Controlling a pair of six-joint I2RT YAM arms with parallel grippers.
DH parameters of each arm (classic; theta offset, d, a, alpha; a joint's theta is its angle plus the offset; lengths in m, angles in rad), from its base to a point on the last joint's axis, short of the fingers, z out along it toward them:
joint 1: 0 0.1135 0.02 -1.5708
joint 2: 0 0 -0.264 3.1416
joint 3: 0.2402 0 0.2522 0
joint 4: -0.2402 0 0.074 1.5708
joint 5: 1.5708 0 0 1.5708
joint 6: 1.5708 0.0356 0 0
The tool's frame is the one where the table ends.
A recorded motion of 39 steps. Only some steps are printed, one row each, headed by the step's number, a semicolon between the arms.
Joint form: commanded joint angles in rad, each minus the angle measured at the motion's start. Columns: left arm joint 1, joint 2, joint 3, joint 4, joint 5, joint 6; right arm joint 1, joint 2, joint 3, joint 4, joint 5, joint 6.
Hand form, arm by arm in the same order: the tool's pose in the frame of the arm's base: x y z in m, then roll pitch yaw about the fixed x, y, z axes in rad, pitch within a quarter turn. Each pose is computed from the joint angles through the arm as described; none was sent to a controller.
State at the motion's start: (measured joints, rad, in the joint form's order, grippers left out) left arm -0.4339 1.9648 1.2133 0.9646 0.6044 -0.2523; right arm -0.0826 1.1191 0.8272 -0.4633 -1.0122 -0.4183
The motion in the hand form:
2: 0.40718 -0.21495 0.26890 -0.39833 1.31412 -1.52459; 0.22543 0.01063 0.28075 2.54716 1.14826 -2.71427
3: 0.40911 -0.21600 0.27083 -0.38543 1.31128 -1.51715; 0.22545 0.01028 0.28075 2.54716 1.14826 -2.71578
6: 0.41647 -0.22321 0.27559 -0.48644 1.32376 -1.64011; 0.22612 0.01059 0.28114 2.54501 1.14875 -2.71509
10: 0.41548 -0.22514 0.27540 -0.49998 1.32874 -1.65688; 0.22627 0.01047 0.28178 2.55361 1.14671 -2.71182
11: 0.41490 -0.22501 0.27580 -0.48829 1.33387 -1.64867; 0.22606 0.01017 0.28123 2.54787 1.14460 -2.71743
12: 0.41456 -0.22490 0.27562 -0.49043 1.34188 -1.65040; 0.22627 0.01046 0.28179 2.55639 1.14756 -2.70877
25: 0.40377 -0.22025 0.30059 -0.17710 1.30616 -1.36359; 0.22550 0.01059 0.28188 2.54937 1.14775 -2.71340
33: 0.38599 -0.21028 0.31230 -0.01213 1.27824 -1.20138; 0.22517 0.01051 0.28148 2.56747 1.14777 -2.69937
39: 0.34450 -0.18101 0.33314 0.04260 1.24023 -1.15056; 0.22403 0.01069 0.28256 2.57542 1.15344 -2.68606
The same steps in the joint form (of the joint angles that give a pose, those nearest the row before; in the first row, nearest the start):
2: -0.0048 0.0615 0.1135 0.0341 0.0491 -0.0345; -0.0064 -0.0085 0.0118 0.0062 -0.0232 0.0103
3: -0.0048 0.0677 0.1288 0.0310 0.0536 -0.0375; -0.0079 -0.0084 0.0119 0.0062 -0.0232 0.0102
6: -0.0109 0.0891 0.1932 -0.0362 0.0720 -0.0437; -0.0064 -0.0054 0.0149 0.0062 -0.0247 0.0102
10: -0.0155 0.0877 0.1934 -0.0457 0.0720 -0.0391; -0.0064 -0.0054 0.0179 0.0031 -0.0186 0.0103
11: -0.0155 0.0846 0.1919 -0.0503 0.0766 -0.0330; -0.0079 -0.0054 0.0165 0.0016 -0.0201 0.0102
12: -0.0155 0.0816 0.1903 -0.0610 0.0782 -0.0239; -0.0064 -0.0054 0.0180 0.0031 -0.0186 0.0087
25: -0.0155 0.0263 0.1811 -0.0242 0.0966 -0.0222; -0.0064 -0.0084 0.0165 0.0016 -0.0216 0.0102
33: -0.0125 -0.0502 0.1046 0.0201 0.0996 -0.0100; -0.0064 -0.0100 0.0149 0.0000 -0.0155 0.0041
39: 0.0105 -0.2417 -0.0733 0.0648 0.1165 -0.0390; -0.0064 -0.0146 0.0164 -0.0061 -0.0201 -0.0036

